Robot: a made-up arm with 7 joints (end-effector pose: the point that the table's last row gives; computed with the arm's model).
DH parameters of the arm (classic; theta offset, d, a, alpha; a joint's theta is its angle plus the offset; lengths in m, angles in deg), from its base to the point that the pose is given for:
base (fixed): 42.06 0 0.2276 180
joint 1: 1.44 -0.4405 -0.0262 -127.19
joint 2: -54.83 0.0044 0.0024 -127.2
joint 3: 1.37 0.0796 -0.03 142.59
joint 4: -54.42 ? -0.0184 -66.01
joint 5: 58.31 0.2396 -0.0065 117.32
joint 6: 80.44 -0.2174 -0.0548 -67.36
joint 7: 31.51 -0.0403 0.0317 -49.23
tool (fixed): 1.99 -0.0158 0 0
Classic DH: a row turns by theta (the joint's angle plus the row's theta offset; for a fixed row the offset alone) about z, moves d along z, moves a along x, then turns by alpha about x.
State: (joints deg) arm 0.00 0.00 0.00 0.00 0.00 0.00 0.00
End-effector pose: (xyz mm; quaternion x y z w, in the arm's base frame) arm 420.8 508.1 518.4 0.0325 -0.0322 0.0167 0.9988
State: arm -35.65 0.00 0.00 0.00 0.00 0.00 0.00
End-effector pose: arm 166.3 588.2 518.4 0.0408 -0.0207 0.3216 0.9458
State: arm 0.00 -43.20 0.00 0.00 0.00 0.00 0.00
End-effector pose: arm 528.4 328.5 246.4 -0.1639 0.1884 -0.2078 0.9458
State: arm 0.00 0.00 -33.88 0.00 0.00 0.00 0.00
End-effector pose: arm 332.6 508.1 654.5 0.0262 -0.3218 0.0254 0.9461
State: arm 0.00 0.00 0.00 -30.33 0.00 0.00 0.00
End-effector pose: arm 466.2 423.2 328.0 -0.0752 0.1745 -0.1052 0.9761
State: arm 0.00 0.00 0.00 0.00 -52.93 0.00 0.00
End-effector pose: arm 420.8 486.2 313.5 -0.4160 -0.0213 0.0292 0.9086
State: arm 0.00 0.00 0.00 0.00 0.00 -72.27 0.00
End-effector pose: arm 404.5 489.0 570.8 0.3124 0.4366 0.2412 0.8085
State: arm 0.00 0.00 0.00 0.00 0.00 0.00 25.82
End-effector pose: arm 422.1 517.1 530.5 0.0239 -0.2051 0.1563 0.9659
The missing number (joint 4, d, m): -0.088
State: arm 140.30 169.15 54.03 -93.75 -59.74 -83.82 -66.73
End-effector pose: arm 340.5 -64.2 213.0 -0.1566 -0.6016 0.7684 0.1524
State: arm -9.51 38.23 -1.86 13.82 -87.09 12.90 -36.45
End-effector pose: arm 248.6 529.7 531.1 -0.2978 -0.4087 -0.1972 0.8399
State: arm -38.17 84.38 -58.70 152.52 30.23 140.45 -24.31
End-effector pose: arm 215.8 226.7 57.9 -0.5790 -0.3971 -0.1250 0.7010
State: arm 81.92 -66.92 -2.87 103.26 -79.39 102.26 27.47
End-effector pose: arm 585.6 -117.7 443.1 0.9766 0.0910 -0.1797 0.0753
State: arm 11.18 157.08 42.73 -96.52 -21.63 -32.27 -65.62
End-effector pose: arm 157.4 463.1 278.0 -0.3884 0.2680 -0.2068 0.8570
